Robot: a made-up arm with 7 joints.
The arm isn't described. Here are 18 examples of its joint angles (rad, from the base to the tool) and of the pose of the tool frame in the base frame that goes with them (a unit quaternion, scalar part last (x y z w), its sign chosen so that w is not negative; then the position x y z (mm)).
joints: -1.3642 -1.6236 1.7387 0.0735 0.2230 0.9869 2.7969
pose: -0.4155 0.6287 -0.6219 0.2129 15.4 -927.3 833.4
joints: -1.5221 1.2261 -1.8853 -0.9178 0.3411 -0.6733 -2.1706
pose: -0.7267 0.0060 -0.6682 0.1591 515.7 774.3 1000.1
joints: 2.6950 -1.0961 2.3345 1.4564 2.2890 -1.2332 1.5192
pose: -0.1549 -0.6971 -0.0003 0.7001 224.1 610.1 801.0
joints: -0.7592 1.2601 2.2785 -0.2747 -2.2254 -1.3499 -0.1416
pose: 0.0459 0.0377 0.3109 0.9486 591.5 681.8 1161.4
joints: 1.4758 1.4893 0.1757 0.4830 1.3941 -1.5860 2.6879
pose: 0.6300 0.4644 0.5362 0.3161 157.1 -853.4 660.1
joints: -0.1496 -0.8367 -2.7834 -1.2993 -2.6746 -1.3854 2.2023
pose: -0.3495 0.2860 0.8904 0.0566 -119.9 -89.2 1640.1
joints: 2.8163 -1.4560 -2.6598 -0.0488 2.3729 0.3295 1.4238
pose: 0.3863 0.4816 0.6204 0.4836 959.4 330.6 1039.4
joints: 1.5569 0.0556 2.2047 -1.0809 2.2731 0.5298 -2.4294
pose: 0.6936 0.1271 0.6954 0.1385 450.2 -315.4 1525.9
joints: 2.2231 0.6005 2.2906 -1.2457 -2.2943 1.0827 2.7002
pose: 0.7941 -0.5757 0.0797 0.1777 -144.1 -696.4 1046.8
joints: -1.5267 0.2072 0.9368 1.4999 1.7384 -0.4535 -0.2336
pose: -0.7044 -0.0244 -0.3112 0.6374 463.0 561.5 1233.6
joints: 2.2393 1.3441 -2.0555 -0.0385 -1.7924 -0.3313 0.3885
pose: 0.4878 -0.5551 0.3752 0.5596 -627.3 -780.6 1032.2
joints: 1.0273 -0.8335 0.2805 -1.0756 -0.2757 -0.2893 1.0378
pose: 0.0780 -0.9294 -0.3495 0.0889 -251.0 779.7 971.8
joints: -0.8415 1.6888 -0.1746 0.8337 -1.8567 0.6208 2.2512
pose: -0.6187 0.5654 0.2902 0.4619 468.5 754.8 373.3
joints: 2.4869 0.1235 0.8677 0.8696 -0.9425 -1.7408 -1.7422
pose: -0.4618 -0.1458 -0.6459 0.5902 -409.0 93.4 1608.2
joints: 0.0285 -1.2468 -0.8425 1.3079 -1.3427 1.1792 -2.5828
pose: -0.2071 -0.8646 -0.4276 0.1635 -381.9 519.1 1296.9
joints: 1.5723 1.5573 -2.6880 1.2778 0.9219 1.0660 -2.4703
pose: 0.5504 0.3884 0.7383 0.0334 315.6 -501.1 1321.9
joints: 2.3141 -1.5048 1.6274 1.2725 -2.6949 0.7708 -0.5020
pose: -0.4843 -0.0903 -0.2022 0.8464 15.1 895.2 959.9
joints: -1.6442 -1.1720 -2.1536 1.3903 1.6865 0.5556 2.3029
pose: 0.6951 -0.2439 -0.6125 0.2868 -474.3 -542.6 846.2
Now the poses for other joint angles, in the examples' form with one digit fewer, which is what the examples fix.
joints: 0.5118 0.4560 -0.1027 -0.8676 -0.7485 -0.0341 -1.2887
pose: -0.065 -0.089 0.549 0.829 -3 -31 1801
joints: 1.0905 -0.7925 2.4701 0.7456 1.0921 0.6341 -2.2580
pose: -0.384 0.790 0.478 0.024 -576 648 1199
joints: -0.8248 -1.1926 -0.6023 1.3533 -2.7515 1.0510 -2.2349
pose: 0.361 -0.502 -0.106 0.779 -532 -66 1506
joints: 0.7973 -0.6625 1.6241 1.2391 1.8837 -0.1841 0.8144
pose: 0.100 -0.540 0.561 0.620 -633 -179 1360
